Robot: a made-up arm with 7 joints.
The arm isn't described. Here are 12 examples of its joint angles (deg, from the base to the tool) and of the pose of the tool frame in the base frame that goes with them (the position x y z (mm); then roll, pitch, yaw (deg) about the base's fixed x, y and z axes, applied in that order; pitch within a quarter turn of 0, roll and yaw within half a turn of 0).
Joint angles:
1: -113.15 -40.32 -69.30 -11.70 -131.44 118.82 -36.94
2: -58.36 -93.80 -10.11 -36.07 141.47 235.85 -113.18
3: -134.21 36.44 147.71 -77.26 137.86 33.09 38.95
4: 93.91 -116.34 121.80 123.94 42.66 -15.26 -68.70
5: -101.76 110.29 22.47 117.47 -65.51 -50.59 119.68
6: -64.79 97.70 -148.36 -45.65 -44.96 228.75 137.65
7: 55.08 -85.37 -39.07 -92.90 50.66 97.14 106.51
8: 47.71 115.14 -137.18 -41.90 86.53 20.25 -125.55
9: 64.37 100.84 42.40 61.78 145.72 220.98 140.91
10: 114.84 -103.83 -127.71 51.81 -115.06 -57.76 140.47
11: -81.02 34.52 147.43 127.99 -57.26 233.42 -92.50
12: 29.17 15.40 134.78 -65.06 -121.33 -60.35 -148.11
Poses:
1: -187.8 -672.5 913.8 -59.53 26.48 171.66
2: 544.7 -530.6 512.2 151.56 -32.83 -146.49
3: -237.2 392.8 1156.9 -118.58 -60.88 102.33
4: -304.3 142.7 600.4 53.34 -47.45 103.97
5: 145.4 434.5 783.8 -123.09 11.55 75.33
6: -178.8 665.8 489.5 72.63 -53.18 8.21
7: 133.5 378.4 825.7 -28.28 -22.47 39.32
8: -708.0 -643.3 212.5 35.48 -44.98 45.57
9: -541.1 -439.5 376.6 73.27 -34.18 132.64
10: -91.5 972.6 357.8 94.86 73.53 -39.29
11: 115.6 403.8 500.9 39.71 29.26 -139.20
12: 380.7 -300.6 963.4 132.01 -20.79 -167.60
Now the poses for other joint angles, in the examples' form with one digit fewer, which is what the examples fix.
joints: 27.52 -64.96 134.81 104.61 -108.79 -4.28 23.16
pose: 35 364 1045 132.8 -47.2 132.6
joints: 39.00 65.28 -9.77 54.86 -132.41 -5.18 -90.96
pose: -478 -406 1172 108.5 -0.5 -8.2
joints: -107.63 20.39 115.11 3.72 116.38 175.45 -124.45
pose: 141 385 1066 -65.0 -51.5 -163.4
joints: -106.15 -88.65 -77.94 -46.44 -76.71 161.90 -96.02
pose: 87 -617 385 -149.8 17.4 -141.0
